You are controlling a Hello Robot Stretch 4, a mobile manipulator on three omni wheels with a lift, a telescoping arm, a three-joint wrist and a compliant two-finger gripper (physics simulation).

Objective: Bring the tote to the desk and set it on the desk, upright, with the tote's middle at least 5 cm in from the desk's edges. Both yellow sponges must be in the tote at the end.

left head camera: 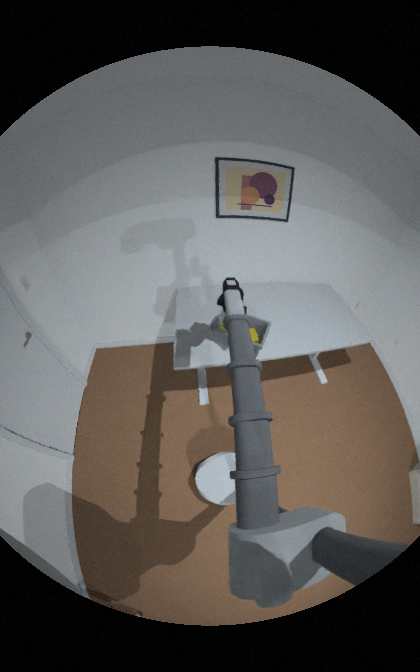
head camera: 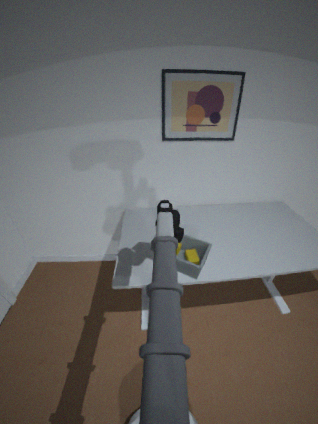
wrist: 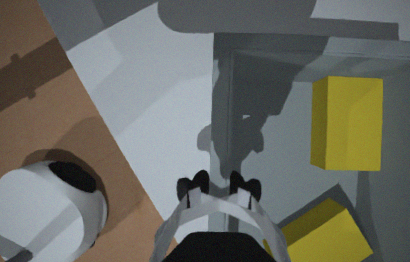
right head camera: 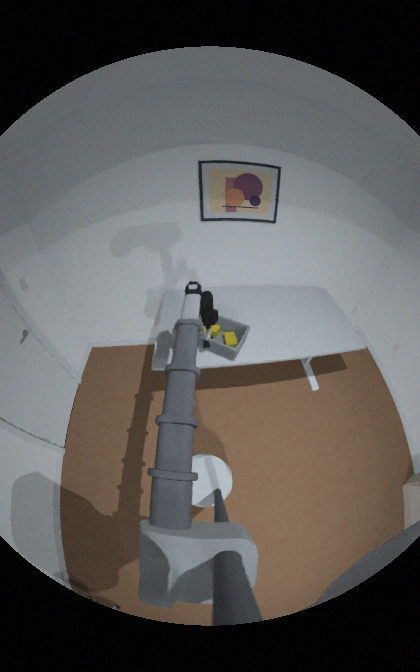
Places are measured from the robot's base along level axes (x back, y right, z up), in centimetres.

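Where they show: gripper, fingertip midpoint: (wrist: 217, 185).
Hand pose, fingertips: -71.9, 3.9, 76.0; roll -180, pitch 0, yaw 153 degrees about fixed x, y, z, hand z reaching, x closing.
Each offset is from my fingertips to the top centre of the thing, as dx, dy, dz. Level surfaces: height alone.
The grey tote @[-7.3, +6.0, +5.2] (head camera: 205, 256) (left head camera: 265, 332) (right head camera: 241, 342) (wrist: 300, 61) is upright at the left front part of the white desk @[dz -6.8] (head camera: 250, 235) (left head camera: 310, 310) (right head camera: 300, 320) (wrist: 150, 115), close to the front edge. Whether its bottom fully touches is hard to tell. One yellow sponge @[-15.9, +1.1, -2.0] (right head camera: 215, 330) (wrist: 353, 125) lies inside. The other yellow sponge @[-6.6, +12.7, -2.0] (head camera: 192, 256) (left head camera: 253, 334) (right head camera: 230, 338) (wrist: 320, 235) lies turned beside it. My gripper (right head camera: 207, 340) (wrist: 217, 185) is shut on the tote's near wall, one finger on each side. The arm hides part of the tote in the head camera and left head camera views.
My telescoping arm (head camera: 165, 315) (left head camera: 252, 435) (right head camera: 175, 440) reaches over the brown floor @[dz -78.8] (head camera: 240, 360) to the desk. My round white base (left head camera: 215, 477) (right head camera: 212, 480) (wrist: 40, 210) is in front of the desk. A framed picture (head camera: 210, 100) hangs on the wall behind.
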